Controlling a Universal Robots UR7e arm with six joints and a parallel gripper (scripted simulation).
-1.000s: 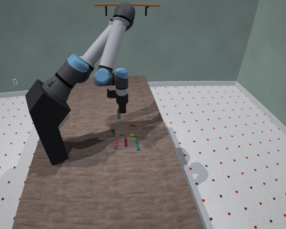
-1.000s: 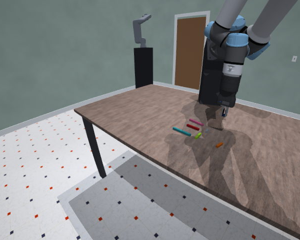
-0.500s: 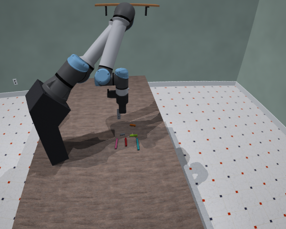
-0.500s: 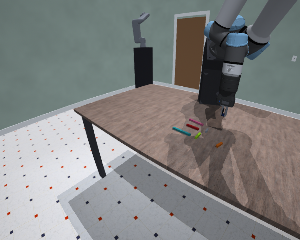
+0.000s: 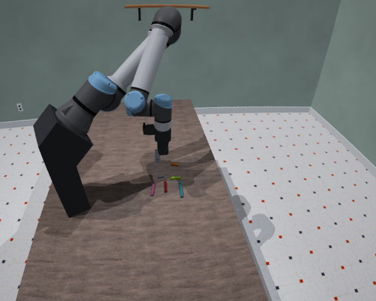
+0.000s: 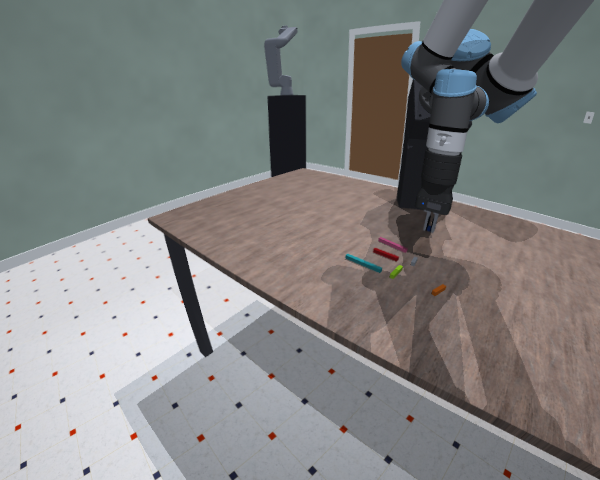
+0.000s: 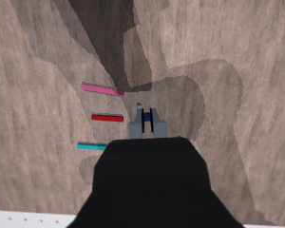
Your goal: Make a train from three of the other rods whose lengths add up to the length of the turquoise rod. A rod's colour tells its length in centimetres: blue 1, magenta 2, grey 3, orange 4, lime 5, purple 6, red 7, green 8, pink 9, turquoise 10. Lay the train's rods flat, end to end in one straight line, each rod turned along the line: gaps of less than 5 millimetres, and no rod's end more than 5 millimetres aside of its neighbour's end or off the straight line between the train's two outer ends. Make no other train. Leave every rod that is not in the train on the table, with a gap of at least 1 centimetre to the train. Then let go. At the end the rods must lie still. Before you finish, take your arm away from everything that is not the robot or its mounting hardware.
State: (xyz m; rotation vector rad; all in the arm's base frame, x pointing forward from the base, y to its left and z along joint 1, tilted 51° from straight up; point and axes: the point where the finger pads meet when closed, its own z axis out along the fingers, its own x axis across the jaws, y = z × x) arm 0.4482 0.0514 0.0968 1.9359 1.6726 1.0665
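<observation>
The red rod is 110 mm below my hand, 90 mm to the right of it and 20 mm ahead of it. From my hand the other things lie so: lime rod 110 mm below, 80 mm ahead, 40 mm to the right; then blue rod 10 mm below; then small grey rod 110 mm below, 20 mm to the right, 10 mm ahead.
</observation>
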